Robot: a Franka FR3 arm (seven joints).
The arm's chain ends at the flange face. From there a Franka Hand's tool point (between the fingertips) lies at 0.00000 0.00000 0.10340 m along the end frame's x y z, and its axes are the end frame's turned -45 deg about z.
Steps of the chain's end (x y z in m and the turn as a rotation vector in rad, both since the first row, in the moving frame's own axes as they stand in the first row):
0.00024, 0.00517, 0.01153, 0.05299, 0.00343, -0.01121
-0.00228, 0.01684, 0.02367, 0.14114, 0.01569, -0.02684
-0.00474, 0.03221, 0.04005, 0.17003, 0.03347, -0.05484
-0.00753, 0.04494, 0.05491, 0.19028, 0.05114, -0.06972
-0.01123, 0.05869, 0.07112, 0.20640, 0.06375, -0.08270
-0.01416, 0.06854, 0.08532, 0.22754, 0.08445, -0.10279
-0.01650, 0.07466, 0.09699, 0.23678, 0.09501, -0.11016
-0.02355, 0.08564, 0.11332, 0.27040, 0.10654, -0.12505
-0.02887, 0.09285, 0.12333, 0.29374, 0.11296, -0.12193
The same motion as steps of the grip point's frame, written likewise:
0.00062, 0.00018, 0.01138, 0.03504, 0.03989, -0.01121
-0.00222, 0.00100, 0.02263, 0.08871, 0.11090, -0.02684
-0.01160, 0.00909, 0.03850, 0.09656, 0.14390, -0.05484
-0.01993, 0.01574, 0.05291, 0.09839, 0.17071, -0.06972
-0.03029, 0.02241, 0.06872, 0.10087, 0.19102, -0.08270
-0.03646, 0.02695, 0.08229, 0.10118, 0.22061, -0.10279
-0.04108, 0.02957, 0.09365, 0.10025, 0.23461, -0.11016
-0.05085, 0.03041, 0.10899, 0.11587, 0.26654, -0.12505
-0.05769, 0.03048, 0.11826, 0.12783, 0.28758, -0.12193

